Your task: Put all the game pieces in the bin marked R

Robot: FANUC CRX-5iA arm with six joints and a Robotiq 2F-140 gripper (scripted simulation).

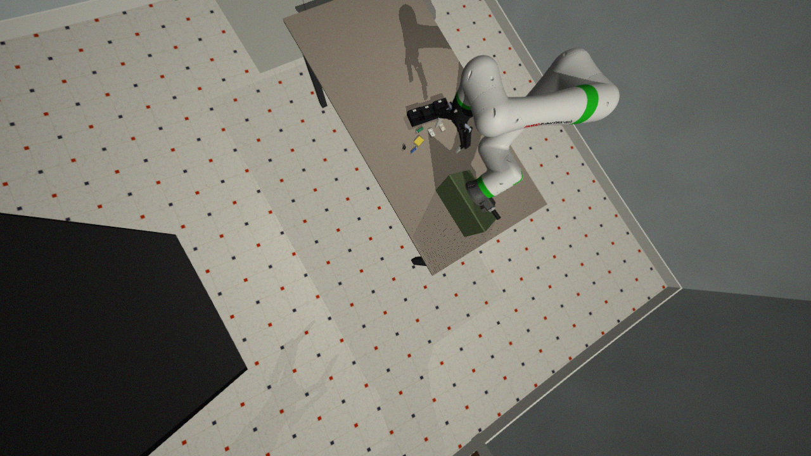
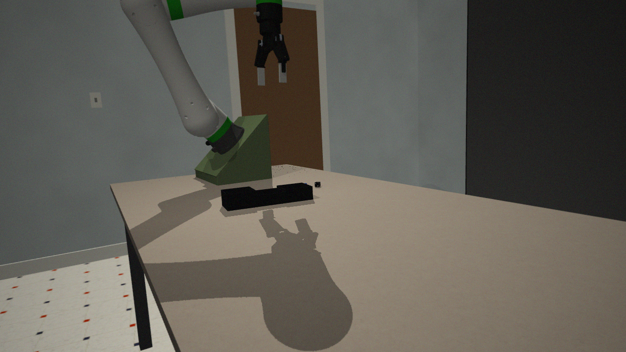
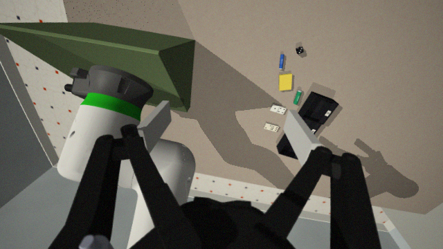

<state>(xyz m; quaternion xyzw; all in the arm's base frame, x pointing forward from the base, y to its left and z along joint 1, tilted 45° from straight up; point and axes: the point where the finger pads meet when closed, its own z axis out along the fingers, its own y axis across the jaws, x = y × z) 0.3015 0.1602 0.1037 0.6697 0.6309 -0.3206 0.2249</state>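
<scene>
Now: the bin R 360 mm below my hand, 270 mm ahead of it and 210 mm to the right of it. The rest, counted from my hand: black die 370 mm below, 190 mm ahead, 40 mm to the left; yellow block 370 mm below, 170 mm ahead, 60 mm to the right; blue battery 370 mm below, 140 mm ahead, 10 mm to the left.
</scene>
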